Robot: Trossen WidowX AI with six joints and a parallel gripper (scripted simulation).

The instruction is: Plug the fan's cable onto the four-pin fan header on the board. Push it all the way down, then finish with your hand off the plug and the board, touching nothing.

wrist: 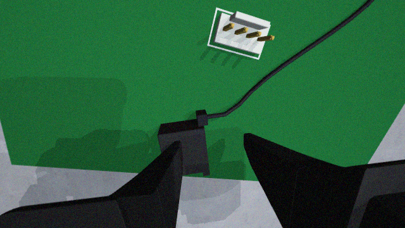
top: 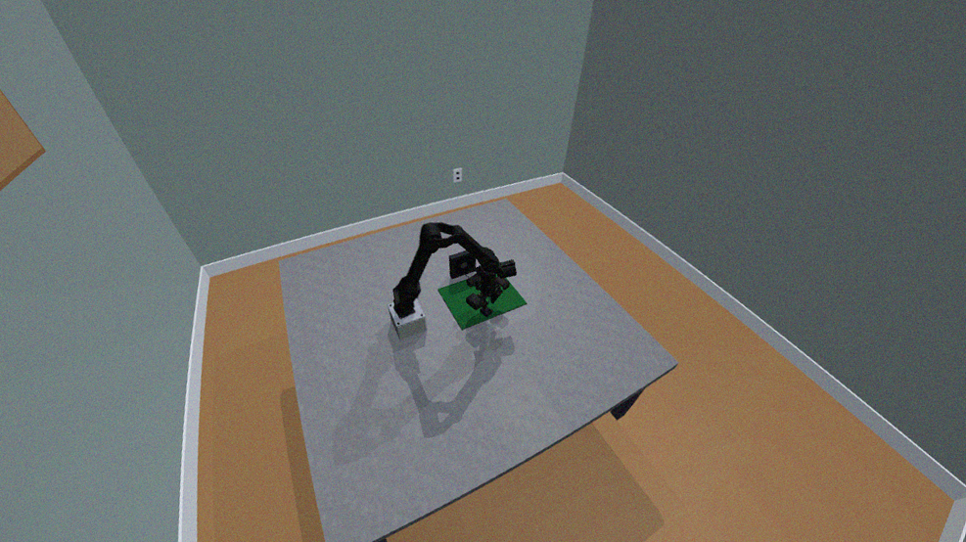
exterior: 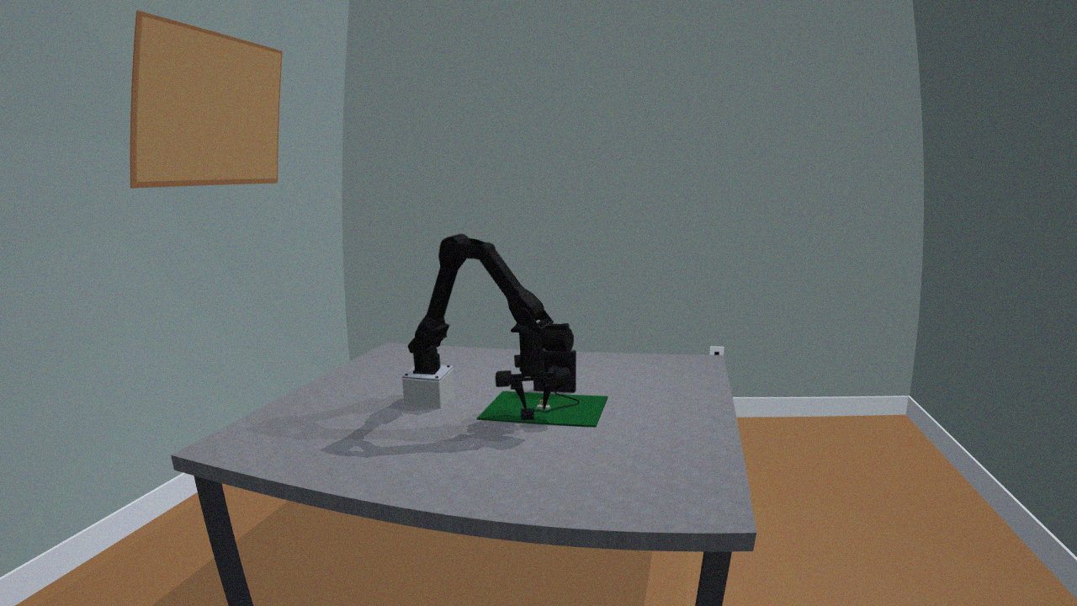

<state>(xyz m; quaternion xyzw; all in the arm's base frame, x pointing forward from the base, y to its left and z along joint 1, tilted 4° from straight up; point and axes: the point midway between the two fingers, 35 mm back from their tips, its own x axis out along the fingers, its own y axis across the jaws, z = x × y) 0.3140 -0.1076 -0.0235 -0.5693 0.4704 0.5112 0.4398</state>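
Now: gripper tip 2 cm past the black plug, 1 cm to the left of it and 1 cm above it. Also, from my gripper tip: green board 7 cm to the left, 4 cm below, 2 cm ahead; white four-pin fan header 7 cm to the left, 2 cm below, 1 cm ahead; fan 24 cm to the left, 4 cm above, 2 cm ahead.
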